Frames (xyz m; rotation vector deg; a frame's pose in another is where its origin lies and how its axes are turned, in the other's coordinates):
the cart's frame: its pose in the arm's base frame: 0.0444 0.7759 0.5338 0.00 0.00 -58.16
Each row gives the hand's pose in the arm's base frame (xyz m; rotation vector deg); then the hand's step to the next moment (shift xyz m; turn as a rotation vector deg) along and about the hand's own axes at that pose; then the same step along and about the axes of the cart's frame.
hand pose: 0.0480 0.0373 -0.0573 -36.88 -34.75 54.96
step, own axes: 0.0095 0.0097 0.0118 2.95 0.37 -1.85
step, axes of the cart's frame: -0.0178 -0.0001 0.0025 -0.70 3.29 -0.96
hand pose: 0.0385 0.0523 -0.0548 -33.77 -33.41 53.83
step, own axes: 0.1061 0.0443 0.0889 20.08 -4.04 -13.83
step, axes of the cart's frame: -0.1300 0.0378 0.0529 0.41 24.54 -2.88
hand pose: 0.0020 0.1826 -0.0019 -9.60 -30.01 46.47
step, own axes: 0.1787 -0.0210 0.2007 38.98 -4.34 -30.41
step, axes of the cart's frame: -0.0818 0.0670 0.2479 -1.64 48.62 -9.84
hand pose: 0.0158 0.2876 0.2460 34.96 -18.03 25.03
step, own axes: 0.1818 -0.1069 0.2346 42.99 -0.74 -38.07
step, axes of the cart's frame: 0.2327 0.0579 0.2050 -7.33 55.58 -12.43
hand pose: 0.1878 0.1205 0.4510 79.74 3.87 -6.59
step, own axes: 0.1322 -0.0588 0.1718 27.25 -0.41 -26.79
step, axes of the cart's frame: 0.2205 0.0050 -0.0422 -6.85 36.67 -8.30
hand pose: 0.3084 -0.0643 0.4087 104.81 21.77 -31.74
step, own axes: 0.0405 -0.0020 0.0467 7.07 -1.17 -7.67
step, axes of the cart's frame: 0.0504 -0.0027 -0.0358 -2.86 9.70 -2.81
